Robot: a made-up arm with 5 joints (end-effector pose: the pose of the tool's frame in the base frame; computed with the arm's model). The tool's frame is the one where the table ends.
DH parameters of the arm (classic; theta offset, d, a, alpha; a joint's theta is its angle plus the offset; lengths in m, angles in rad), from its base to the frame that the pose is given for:
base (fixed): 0 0.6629 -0.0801 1.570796
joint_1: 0 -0.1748 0.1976 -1.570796
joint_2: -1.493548 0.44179 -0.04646 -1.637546
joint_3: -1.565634 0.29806 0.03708 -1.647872
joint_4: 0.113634 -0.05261 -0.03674 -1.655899
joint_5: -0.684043 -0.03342 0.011 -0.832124
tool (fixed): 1.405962 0.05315 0 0
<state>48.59 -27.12 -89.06 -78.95 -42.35</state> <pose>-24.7 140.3 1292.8 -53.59 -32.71 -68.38</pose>
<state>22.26 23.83 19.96 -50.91 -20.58</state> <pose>130.9 400.8 1268.7 -16.66 -13.34 32.98</pose>
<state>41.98 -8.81 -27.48 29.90 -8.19</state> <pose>16.3 277.6 1316.5 -166.61 -49.68 107.37</pose>
Working (the frame after each row of the table, in the pose's form):
after base (fixed): -80.1 0.0 662.9 90.00 0.00 0.00
after joint_1: 66.8 174.8 795.1 0.00 -41.98 0.00
after joint_2: -226.1 221.1 1125.9 -51.93 2.93 -93.26
after joint_3: -11.8 215.1 1336.2 -67.42 -46.28 139.27
after joint_4: 40.9 245.0 1314.8 -169.15 -11.70 152.73
after joint_5: 39.8 243.6 1349.9 130.86 -15.84 -158.57

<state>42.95 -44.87 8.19 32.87 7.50</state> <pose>-21.5 65.1 1351.9 83.98 -73.87 -170.71</pose>
Working (the frame after each row of the table, in the pose's form):
after base (fixed): -80.1 0.0 662.9 90.00 0.00 0.00
after joint_1: 64.5 174.8 797.5 0.00 -42.95 0.00
after joint_2: -214.4 210.2 1141.4 -58.51 26.23 -121.96
after joint_3: -61.4 11.5 1306.7 -143.99 -43.73 -167.61
after joint_4: -5.9 36.0 1327.8 137.81 -15.36 160.24
after joint_5: -18.3 12.1 1350.4 88.32 6.60 -176.69

